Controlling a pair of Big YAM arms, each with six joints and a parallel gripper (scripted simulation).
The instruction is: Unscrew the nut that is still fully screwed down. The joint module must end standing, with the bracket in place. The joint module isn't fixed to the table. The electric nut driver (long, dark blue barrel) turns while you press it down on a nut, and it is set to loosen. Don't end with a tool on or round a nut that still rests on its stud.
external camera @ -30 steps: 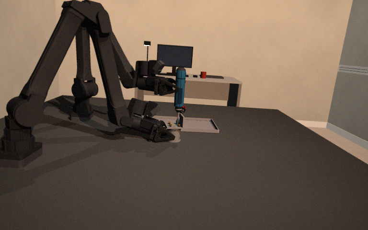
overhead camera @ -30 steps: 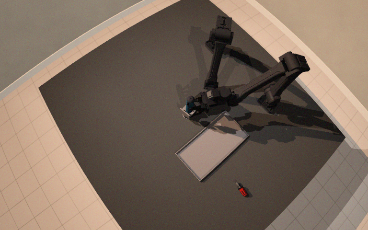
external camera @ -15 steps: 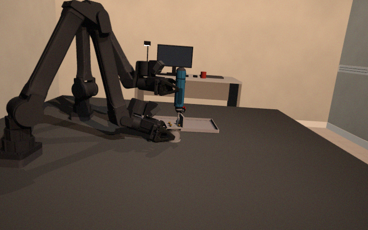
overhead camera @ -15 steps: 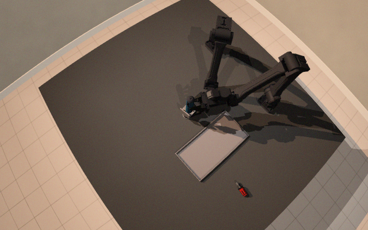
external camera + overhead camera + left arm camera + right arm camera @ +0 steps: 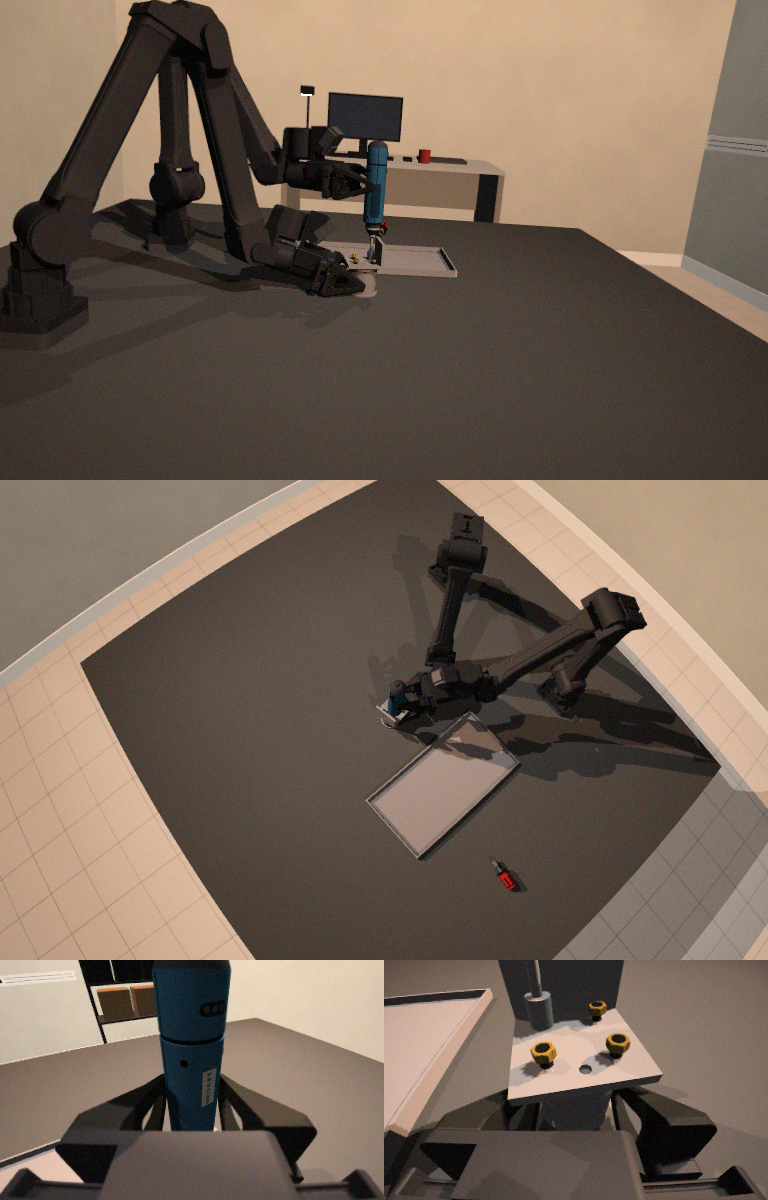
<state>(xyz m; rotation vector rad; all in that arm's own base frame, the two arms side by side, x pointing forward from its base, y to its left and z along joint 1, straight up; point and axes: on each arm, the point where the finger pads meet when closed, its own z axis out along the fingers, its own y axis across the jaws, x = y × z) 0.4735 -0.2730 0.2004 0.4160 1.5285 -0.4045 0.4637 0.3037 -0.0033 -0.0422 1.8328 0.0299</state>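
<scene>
My right hand is 10 mm below the joint module. Round my right hand: nut 50 mm above, 20 mm to the left, 20 mm ahead; grey bracket 50 mm above; tip 60 mm above, 20 mm to the left, 20 mm ahead.
</scene>
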